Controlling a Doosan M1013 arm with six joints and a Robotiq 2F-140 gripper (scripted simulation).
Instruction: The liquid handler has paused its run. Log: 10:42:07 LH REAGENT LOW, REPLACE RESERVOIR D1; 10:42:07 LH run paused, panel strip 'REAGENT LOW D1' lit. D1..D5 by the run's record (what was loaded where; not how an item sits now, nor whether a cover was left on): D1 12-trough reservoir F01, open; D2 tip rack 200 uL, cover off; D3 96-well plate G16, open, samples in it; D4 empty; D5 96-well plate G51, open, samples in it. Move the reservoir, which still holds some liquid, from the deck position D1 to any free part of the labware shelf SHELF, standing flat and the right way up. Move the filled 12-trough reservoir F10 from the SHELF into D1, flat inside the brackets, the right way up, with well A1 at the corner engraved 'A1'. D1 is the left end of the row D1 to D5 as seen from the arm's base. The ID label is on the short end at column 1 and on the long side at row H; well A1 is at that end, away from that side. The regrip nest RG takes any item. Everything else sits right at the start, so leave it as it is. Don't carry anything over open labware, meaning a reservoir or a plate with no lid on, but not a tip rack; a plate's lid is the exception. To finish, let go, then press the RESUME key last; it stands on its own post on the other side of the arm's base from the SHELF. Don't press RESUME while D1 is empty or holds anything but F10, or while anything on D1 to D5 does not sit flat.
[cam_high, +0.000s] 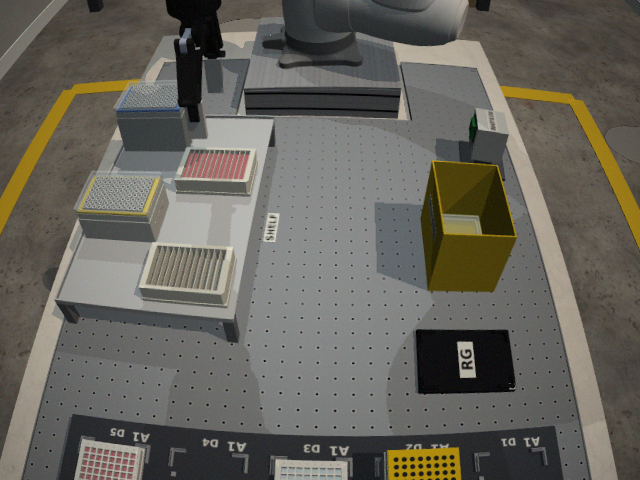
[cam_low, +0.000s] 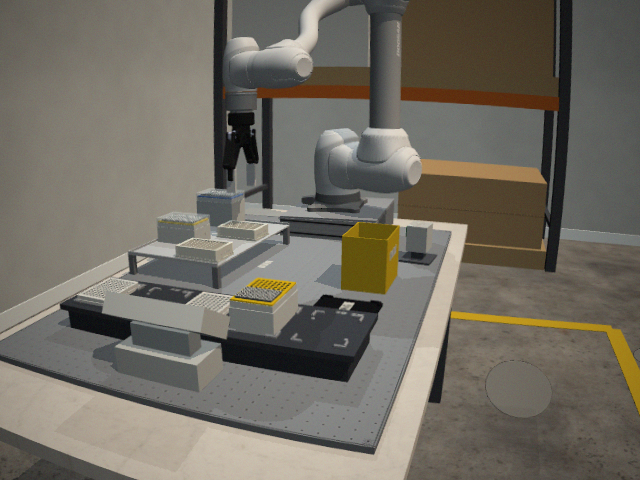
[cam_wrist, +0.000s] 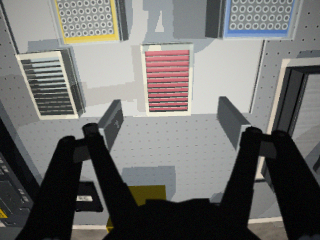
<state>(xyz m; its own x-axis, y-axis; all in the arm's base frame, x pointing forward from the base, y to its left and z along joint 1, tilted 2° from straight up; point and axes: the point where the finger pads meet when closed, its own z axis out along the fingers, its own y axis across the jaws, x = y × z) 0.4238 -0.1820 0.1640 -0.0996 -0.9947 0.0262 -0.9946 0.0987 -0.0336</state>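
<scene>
Right now the cream 12-trough reservoir is 15 cm below my hand. Round my hand: pale 12-trough reservoir 21 cm ahead, 15 cm below, 2 cm to the right; blue-topped box 13 cm behind, 12 cm to the right, 9 cm below; shelf 16 cm below, 7 cm to the right, 5 cm ahead.
</scene>
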